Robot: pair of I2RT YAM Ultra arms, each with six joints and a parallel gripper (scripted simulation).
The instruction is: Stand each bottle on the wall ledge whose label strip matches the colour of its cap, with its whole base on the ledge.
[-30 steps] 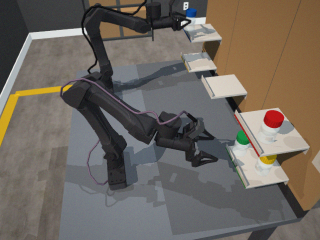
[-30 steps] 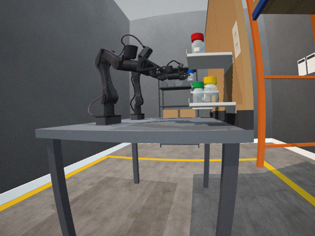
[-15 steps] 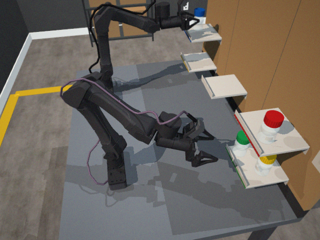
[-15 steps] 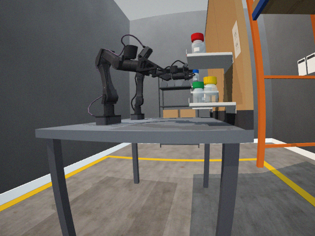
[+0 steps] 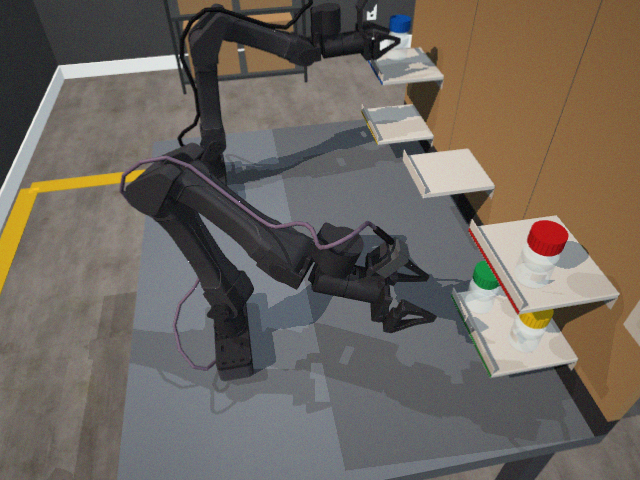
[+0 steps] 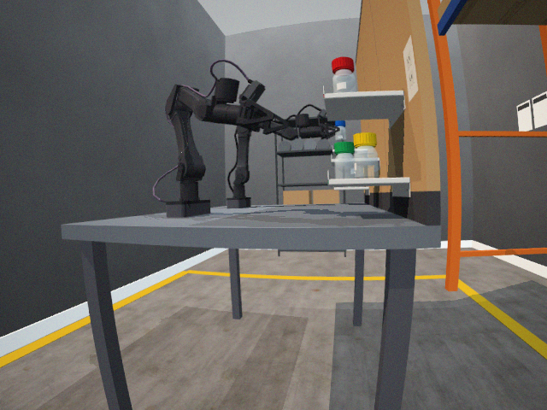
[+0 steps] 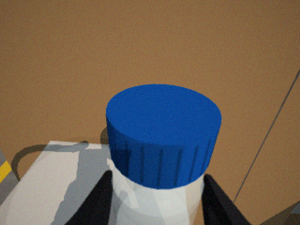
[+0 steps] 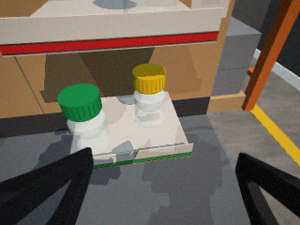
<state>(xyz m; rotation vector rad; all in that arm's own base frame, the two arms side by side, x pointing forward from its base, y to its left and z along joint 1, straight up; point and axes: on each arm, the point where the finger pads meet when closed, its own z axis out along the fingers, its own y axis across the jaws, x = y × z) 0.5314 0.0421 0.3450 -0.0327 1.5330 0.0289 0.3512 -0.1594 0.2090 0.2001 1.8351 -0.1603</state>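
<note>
Right now my right hand is 21 cm short of the yellow-capped bottle, 3 cm to the left of it and 11 cm above it. The rest, counted from my right hand: green-capped bottle: 17 cm ahead, 7 cm to the left, 11 cm below; brown wall: 33 cm ahead, 39 cm to the left, 20 cm above; red-capped bottle: 17 cm ahead, 3 cm to the right, 8 cm above.
Now: left hand 10 mm short of the blue-capped bottle and 10 mm above it. From my left hand the other things lie so: green-capped bottle 680 mm to the right, 250 mm below, 20 mm behind; brown wall 360 mm to the right, 140 mm ahead, 60 mm above; red-capped bottle 780 mm to the right, 60 mm below, 20 mm behind.
</note>
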